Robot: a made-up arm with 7 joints.
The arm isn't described. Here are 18 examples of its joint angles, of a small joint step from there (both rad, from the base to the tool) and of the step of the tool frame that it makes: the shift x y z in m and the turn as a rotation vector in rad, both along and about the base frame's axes.
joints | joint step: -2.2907 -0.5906 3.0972 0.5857 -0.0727 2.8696 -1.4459 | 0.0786 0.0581 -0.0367 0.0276 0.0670 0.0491 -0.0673
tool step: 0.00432 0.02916 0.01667 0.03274 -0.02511 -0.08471
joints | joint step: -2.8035 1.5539 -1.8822 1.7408 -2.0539 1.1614 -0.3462 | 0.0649 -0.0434 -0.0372 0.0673 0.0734 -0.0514 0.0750
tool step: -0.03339 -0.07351 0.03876 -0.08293 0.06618 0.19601
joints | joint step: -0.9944 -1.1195 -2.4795 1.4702 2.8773 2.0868 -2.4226 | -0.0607 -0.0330 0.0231 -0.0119 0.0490 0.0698 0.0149
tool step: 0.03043 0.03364 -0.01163 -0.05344 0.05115 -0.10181
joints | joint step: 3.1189 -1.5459 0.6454 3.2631 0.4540 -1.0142 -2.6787 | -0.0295 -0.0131 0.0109 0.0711 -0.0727 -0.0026 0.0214
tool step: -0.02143 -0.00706 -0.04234 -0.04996 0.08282 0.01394
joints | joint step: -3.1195 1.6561 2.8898 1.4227 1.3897 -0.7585 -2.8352 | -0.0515 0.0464 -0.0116 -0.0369 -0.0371 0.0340 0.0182
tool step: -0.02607 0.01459 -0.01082 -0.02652 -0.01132 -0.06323
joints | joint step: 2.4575 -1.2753 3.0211 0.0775 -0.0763 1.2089 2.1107 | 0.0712 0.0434 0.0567 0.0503 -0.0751 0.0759 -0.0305
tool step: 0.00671 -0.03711 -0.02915 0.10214 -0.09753 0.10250
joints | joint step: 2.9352 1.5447 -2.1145 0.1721 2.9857 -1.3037 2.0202 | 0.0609 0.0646 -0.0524 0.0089 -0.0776 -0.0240 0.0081
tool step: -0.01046 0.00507 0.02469 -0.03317 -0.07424 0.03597
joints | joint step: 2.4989 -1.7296 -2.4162 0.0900 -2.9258 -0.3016 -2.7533 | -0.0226 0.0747 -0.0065 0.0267 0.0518 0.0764 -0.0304
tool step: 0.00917 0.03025 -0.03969 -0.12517 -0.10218 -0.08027
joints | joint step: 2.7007 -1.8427 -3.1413 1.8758 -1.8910 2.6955 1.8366 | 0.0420 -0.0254 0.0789 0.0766 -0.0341 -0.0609 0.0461
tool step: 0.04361 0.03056 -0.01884 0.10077 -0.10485 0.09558
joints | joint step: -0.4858 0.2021 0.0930 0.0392 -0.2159 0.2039 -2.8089 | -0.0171 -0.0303 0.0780 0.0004 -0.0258 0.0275 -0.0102
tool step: 0.01181 0.01405 0.00525 0.00875 -0.00963 0.09615
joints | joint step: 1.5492 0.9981 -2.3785 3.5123 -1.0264 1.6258 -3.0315 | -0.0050 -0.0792 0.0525 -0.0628 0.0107 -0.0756 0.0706
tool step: 0.02727 -0.03077 0.08989 0.03347 0.03870 0.02968
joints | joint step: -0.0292 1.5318 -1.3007 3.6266 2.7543 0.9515 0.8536 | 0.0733 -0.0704 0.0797 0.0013 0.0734 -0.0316 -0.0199
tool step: -0.03958 0.04566 0.09120 0.14780 -0.05663 0.06402
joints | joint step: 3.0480 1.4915 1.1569 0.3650 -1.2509 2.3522 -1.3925 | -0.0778 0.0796 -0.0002 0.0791 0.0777 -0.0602 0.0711
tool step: 0.00310 -0.03298 0.00351 -0.00241 -0.06245 -0.23315
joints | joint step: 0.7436 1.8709 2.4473 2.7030 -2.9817 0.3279 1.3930 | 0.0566 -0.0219 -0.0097 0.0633 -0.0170 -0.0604 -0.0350
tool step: -0.03160 0.01784 -0.00532 -0.01929 -0.06424 0.05747
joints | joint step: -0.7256 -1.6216 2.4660 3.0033 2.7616 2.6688 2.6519 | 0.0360 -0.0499 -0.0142 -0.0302 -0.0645 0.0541 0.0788
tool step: -0.00532 -0.02272 -0.05874 0.04339 -0.15730 0.10662
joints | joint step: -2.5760 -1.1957 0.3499 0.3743 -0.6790 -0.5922 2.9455 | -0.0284 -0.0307 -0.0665 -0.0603 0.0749 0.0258 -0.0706
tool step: -0.04829 0.03246 0.00272 -0.05455 -0.04805 -0.11351
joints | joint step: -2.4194 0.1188 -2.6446 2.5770 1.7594 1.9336 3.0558 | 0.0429 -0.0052 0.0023 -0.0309 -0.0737 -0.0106 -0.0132
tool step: 0.00185 0.02400 -0.00873 -0.02611 -0.01064 -0.02286
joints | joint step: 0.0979 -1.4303 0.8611 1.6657 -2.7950 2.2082 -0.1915 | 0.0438 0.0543 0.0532 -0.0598 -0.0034 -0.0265 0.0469
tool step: 0.03431 0.02053 0.02016 -0.11538 0.06011 -0.01620
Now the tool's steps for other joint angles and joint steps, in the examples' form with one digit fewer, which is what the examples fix.
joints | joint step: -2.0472 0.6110 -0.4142 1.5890 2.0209 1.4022 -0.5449 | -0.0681 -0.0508 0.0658 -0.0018 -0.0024 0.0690 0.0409
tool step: 0.0029 0.0047 0.0415 -0.0792 -0.0523 0.0507
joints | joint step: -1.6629 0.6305 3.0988 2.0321 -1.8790 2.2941 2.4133 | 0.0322 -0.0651 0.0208 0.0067 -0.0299 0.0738 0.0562
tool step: -0.0070 0.0447 -0.0043 0.0027 0.0027 -0.0395
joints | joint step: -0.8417 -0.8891 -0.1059 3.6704 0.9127 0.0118 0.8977 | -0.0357 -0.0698 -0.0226 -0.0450 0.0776 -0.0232 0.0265
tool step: 0.0136 0.0277 -0.0269 -0.0784 0.0381 -0.0129
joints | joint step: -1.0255 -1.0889 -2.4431 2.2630 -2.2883 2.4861 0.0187 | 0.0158 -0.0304 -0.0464 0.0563 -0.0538 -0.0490 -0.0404
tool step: 0.0028 0.0171 0.0053 0.0194 -0.0480 0.0126
